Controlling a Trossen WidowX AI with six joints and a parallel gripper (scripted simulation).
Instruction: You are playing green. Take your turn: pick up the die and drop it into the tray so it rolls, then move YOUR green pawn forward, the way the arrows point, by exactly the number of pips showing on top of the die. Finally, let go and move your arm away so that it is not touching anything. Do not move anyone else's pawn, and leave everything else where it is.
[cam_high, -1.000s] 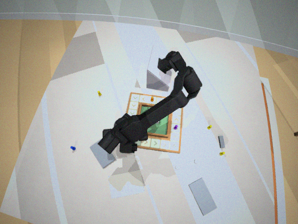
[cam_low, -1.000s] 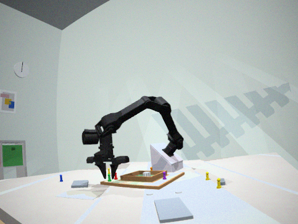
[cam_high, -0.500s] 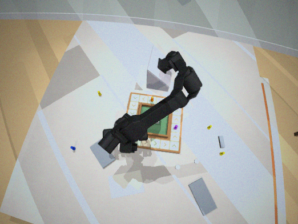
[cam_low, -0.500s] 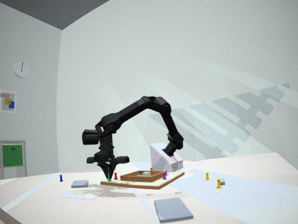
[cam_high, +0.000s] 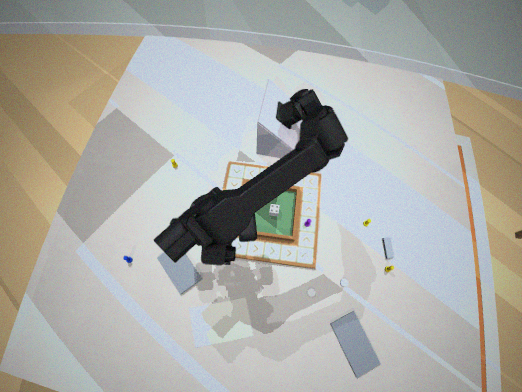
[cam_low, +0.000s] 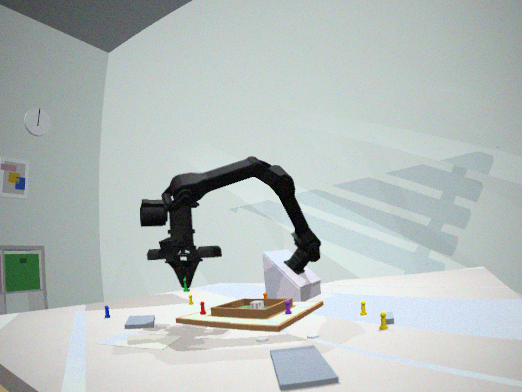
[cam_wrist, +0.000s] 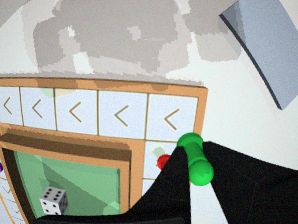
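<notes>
My gripper tip is 23 cm to the right of the purple pawn, 10 cm past it and 6 cm above it. The rest, counted from my gripper tip: green pawn (1 cm above); then green-felt tray (12 cm to the left, 12 cm behind, 8 cm below); then red pawn (6 cm below, 5 cm behind).
</notes>
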